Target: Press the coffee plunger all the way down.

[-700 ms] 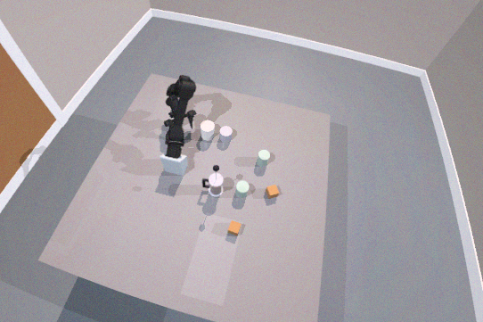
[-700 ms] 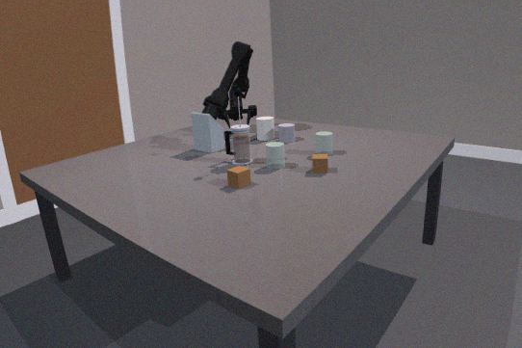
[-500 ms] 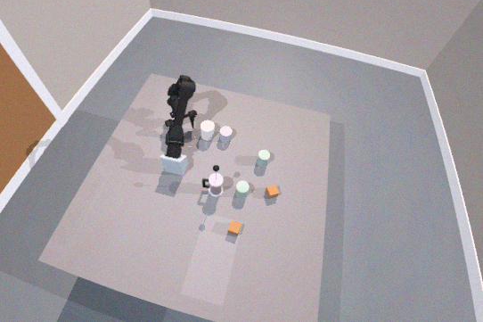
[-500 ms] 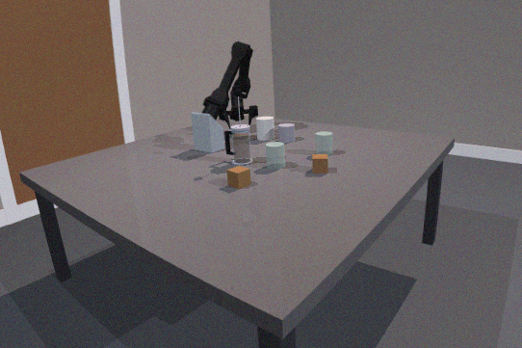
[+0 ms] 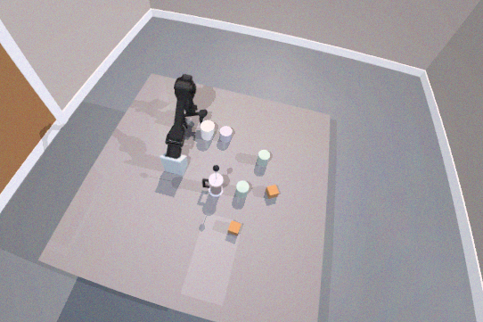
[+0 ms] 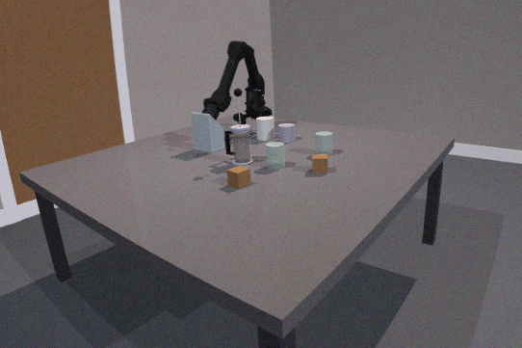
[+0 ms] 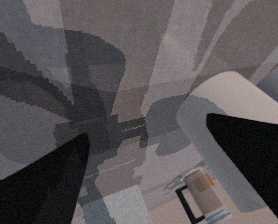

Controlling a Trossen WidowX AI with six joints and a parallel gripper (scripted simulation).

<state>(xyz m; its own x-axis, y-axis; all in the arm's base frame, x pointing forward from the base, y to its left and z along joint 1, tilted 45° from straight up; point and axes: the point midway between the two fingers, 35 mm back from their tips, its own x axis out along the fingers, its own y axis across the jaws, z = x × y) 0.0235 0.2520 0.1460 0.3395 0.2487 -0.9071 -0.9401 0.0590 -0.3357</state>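
My gripper tip is now 90 mm short of the white cylinder, 20 mm to the left of it and 30 mm below it. Also, from my gripper tip: coffee press (200 mm ahead, 350 mm to the right, 100 mm above).
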